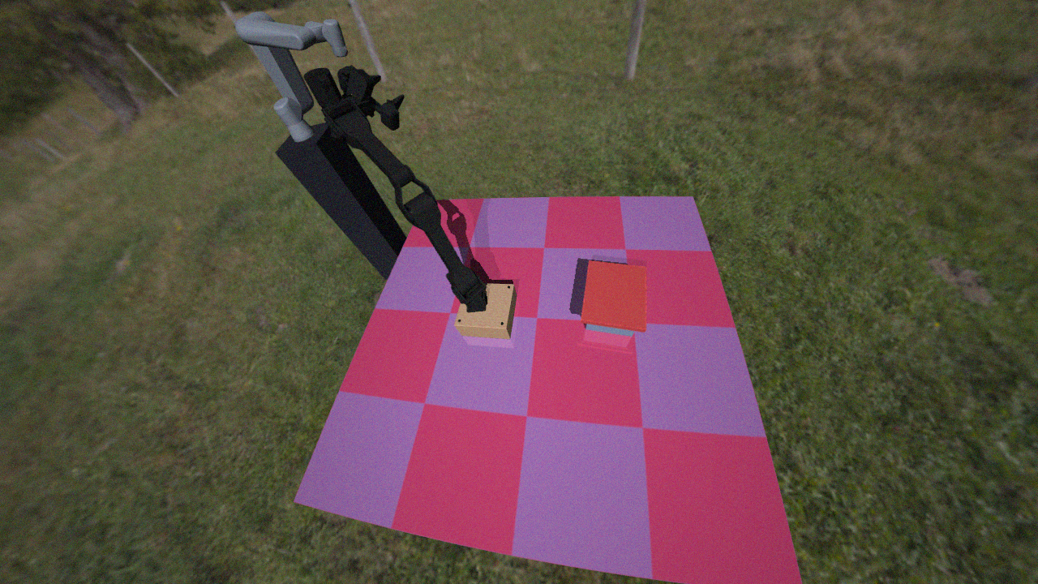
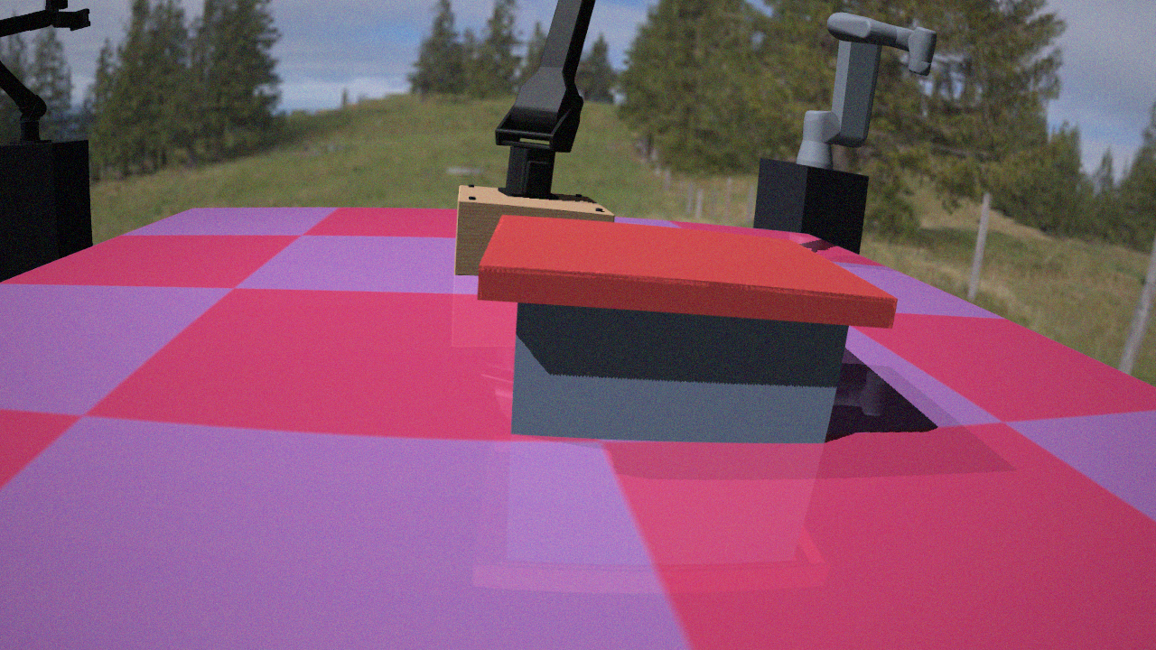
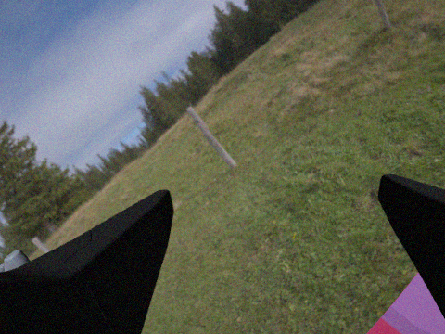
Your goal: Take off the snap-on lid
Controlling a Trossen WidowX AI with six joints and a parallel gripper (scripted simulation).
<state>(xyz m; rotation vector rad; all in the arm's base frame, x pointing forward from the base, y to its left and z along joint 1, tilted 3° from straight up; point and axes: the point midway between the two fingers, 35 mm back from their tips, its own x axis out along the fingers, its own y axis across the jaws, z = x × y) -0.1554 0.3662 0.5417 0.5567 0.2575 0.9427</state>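
Right now my gripper tip is 59 cm short of the orange-red lid, 51 cm above it and 44 cm to the left of it. Also, from my gripper tip: grey-blue storage box: 59 cm ahead, 56 cm below, 44 cm to the right.
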